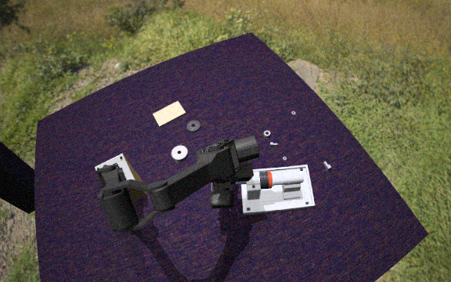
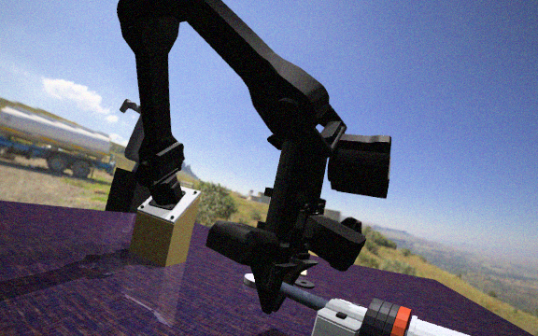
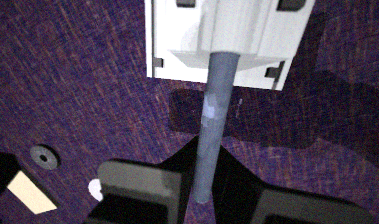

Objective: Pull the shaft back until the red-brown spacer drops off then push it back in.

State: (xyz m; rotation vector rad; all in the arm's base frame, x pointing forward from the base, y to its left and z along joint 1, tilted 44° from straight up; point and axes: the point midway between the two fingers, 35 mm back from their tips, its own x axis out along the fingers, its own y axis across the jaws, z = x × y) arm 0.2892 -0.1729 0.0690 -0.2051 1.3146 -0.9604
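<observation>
The shaft is 60 mm ahead of my gripper tip, 30 mm to the right of it and 30 mm above it. Also, from my gripper tip: orange-red spacer 120 mm ahead, 70 mm to the right, 30 mm above; then small screw 350 mm ahead, 110 mm to the right, 40 mm below; then cream card 420 mm to the left, 40 mm below, 20 mm behind.
</observation>
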